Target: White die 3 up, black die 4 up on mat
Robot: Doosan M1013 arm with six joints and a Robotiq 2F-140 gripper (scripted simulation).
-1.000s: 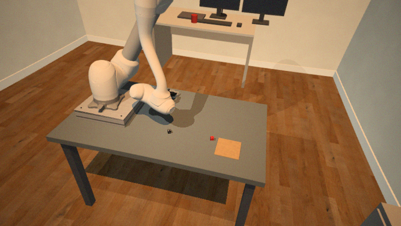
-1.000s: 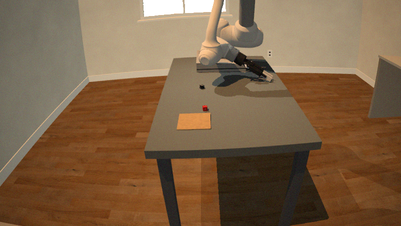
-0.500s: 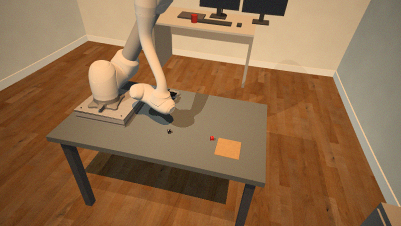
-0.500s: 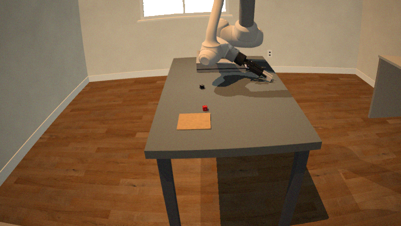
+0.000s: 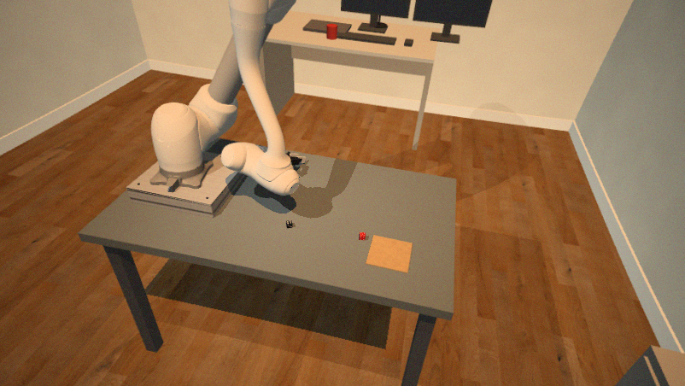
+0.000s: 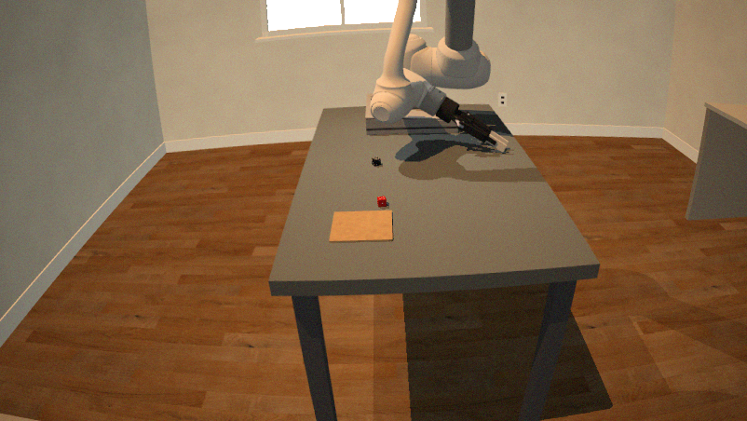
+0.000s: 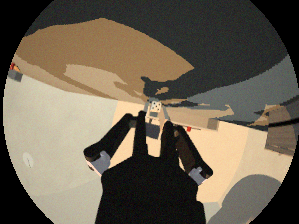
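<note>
The white die lies 2 cm below my hand, 1 cm to the left of it and 1 cm ahead of it. Also, from my hand: orange mat 50 cm to the right, 39 cm ahead, 3 cm below; black die 40 cm to the right, 3 cm ahead, 2 cm below; red die 44 cm to the right, 30 cm ahead, 2 cm below.
</note>
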